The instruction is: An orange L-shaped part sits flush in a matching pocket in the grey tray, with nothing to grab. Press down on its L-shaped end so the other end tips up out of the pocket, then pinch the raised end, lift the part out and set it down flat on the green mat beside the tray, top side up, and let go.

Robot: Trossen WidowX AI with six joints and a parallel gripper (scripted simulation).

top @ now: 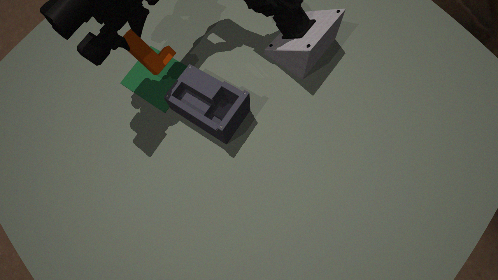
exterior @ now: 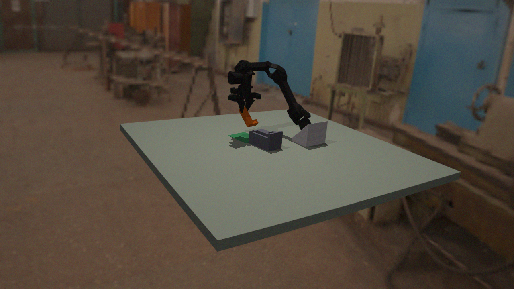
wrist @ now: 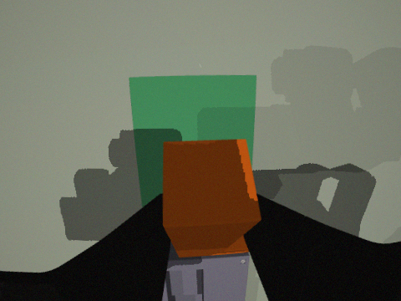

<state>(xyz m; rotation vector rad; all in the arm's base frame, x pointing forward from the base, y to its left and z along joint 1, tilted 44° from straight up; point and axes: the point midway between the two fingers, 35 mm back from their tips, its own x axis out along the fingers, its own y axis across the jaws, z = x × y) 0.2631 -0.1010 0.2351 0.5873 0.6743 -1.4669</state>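
The green mat lies 150 mm below my gripper tip and 20 mm to the left of it. The rest, counted from my gripper tip: orange L-shaped part (30 mm to the left, 30 mm below, 20 mm behind).
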